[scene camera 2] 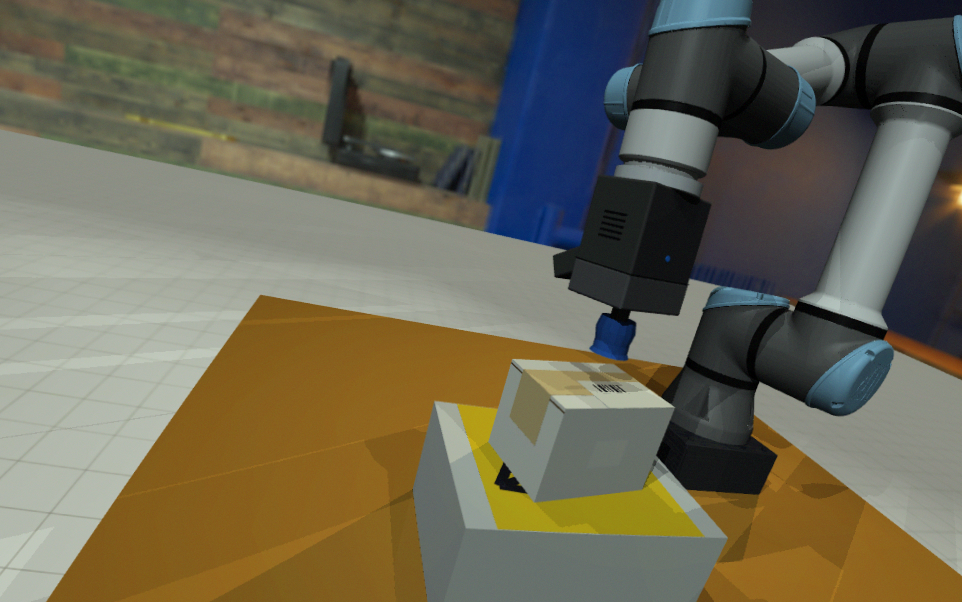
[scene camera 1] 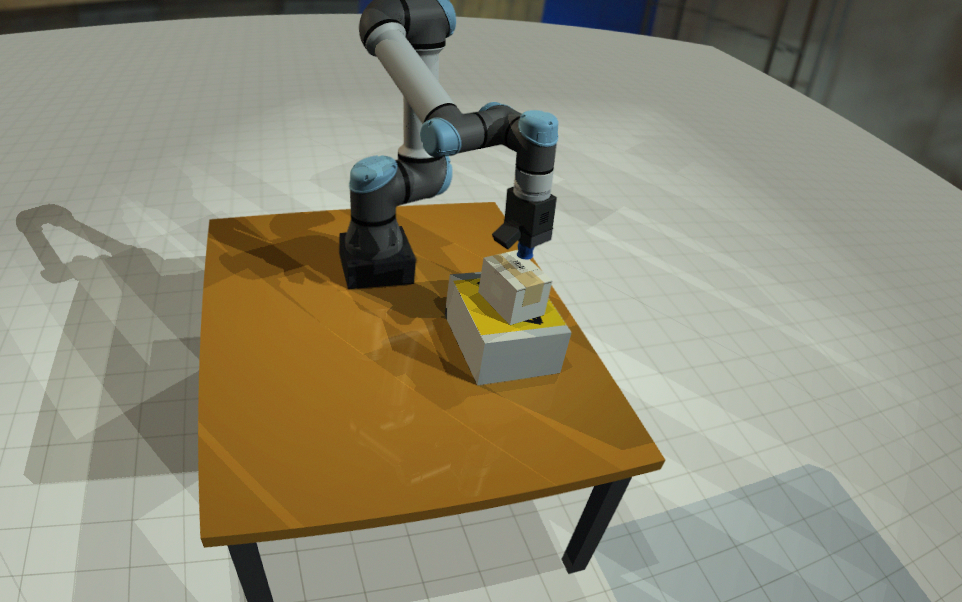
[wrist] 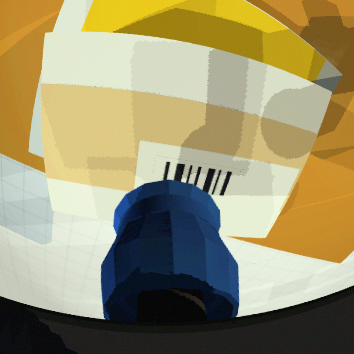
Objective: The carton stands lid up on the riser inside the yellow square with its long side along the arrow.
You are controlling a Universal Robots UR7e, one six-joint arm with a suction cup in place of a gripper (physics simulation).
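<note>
The pale carton (scene camera 1: 500, 296) (scene camera 2: 603, 454) (wrist: 90, 115) stands lid up on the grey riser (scene camera 1: 524, 360) (scene camera 2: 595, 571), with tape and a barcode label on top. It covers part of the yellow square (scene camera 1: 494, 327) (scene camera 2: 603, 523) (wrist: 115, 12). A black piece of the arrow (scene camera 1: 537, 320) (scene camera 2: 507, 481) shows beside the carton's taped end. The carton's long side runs roughly along the arrow, most of which is hidden beneath. My gripper, the blue suction cup (scene camera 1: 524, 255) (scene camera 2: 610, 354) (wrist: 167, 192), is open, close above the lid near the label; nothing hangs from it.
The orange table (scene camera 1: 319, 425) (scene camera 2: 283, 397) carries the riser near its right edge in scene camera 1. The arm's black base (scene camera 1: 379, 268) (scene camera 2: 720, 457) stands behind and left of the riser there. The table edge lies close beyond the carton in the wrist view.
</note>
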